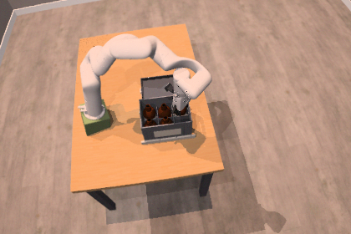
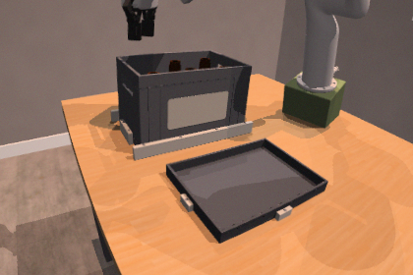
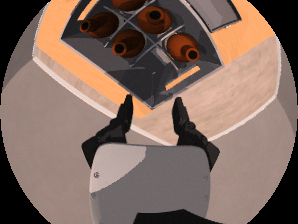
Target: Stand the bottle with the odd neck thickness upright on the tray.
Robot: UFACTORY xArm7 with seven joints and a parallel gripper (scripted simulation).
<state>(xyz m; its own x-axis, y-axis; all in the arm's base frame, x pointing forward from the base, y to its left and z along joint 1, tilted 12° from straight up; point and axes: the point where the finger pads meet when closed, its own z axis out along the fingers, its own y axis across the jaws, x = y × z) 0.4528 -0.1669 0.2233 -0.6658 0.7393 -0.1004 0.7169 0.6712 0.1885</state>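
The glass bottle is 90 mm to the left of my hand and 150 mm below it. The rest, counted from my hand: crate 90 mm behind, 50 mm to the left, 160 mm below; then dark tray 80 mm behind, 320 mm to the left, 230 mm below.
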